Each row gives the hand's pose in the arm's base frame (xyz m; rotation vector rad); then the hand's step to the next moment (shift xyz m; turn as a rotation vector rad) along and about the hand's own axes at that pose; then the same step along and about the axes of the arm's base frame.
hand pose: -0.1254 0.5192 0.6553 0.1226 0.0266 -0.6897
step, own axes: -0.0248 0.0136 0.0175 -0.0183 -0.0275 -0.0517
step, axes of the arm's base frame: -0.0108 0.0240 0.0204 -0.0308 -0.0032 -0.0530
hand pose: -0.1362 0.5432 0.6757 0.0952 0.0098 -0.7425
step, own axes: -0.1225 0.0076 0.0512 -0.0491 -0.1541 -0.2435
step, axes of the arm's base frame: -0.0864 0.0836 0.0568 -0.1342 -0.0579 -0.2531
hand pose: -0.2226 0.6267 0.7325 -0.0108 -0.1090 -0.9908
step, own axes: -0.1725 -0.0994 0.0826 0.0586 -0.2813 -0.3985
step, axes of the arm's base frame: -0.1839 0.0942 0.0614 -0.1685 -0.2266 -0.4020
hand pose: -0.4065 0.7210 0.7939 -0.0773 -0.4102 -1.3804
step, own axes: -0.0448 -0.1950 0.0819 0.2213 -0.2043 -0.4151
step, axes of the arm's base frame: -0.2130 0.0270 0.0254 -0.0692 -0.3683 -0.3501
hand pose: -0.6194 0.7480 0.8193 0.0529 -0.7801 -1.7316
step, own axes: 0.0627 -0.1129 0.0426 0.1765 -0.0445 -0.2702
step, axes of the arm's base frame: -0.1339 -0.0237 -0.0036 0.0195 -0.2771 -0.1702
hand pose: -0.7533 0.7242 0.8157 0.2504 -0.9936 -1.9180
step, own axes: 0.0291 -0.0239 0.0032 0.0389 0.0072 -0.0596
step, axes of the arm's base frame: -0.0330 -0.0161 -0.0090 0.0153 -0.0652 -0.0252
